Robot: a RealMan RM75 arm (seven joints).
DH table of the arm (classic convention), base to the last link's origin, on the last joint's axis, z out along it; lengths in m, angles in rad. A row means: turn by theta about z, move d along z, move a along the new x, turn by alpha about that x. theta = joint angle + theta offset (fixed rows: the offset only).
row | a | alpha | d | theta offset
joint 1 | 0 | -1.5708 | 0.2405 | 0
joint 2 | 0 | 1.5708 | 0 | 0
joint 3 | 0 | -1.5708 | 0.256 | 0
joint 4 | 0 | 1.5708 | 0 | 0
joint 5 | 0 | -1.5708 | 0.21 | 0
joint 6 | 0 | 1.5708 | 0 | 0
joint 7 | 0 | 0 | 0.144 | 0
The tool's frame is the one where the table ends.
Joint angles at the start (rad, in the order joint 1, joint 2, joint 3, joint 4, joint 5, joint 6, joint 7):
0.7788 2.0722 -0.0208 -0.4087 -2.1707 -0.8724 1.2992
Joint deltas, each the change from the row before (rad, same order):
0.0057 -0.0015 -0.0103 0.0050 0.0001 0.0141 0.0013
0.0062 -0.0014 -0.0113 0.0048 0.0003 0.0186 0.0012
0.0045 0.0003 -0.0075 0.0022 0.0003 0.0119 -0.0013
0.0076 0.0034 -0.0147 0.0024 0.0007 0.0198 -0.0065
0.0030 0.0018 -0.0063 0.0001 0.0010 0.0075 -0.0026
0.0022 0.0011 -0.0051 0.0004 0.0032 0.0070 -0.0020
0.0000 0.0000 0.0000 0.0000 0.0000 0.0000 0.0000
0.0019 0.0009 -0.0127 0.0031 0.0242 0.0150 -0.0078
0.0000 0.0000 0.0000 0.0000 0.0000 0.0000 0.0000
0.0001 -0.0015 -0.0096 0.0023 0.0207 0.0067 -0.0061
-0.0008 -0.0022 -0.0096 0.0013 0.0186 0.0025 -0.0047
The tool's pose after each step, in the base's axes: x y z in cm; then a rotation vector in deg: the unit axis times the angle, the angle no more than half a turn. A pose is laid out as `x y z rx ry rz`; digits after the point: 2 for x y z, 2 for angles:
30.32 43.25 2.49 -110.52 54.69 32.33
30.21 43.49 2.41 -110.58 54.53 31.44
30.10 43.65 2.33 -110.70 54.27 30.82
29.86 43.87 2.06 -111.14 53.57 29.63
29.75 43.97 1.96 -111.31 53.26 29.20
29.68 44.05 1.91 -111.29 53.07 28.92
29.68 44.05 1.91 -111.29 53.07 28.92
29.57 44.24 1.94 -110.63 52.91 28.99
29.57 44.24 1.94 -110.63 52.91 28.99
29.52 44.37 2.07 -110.12 52.74 29.27
29.47 44.47 2.23 -109.76 52.52 29.61

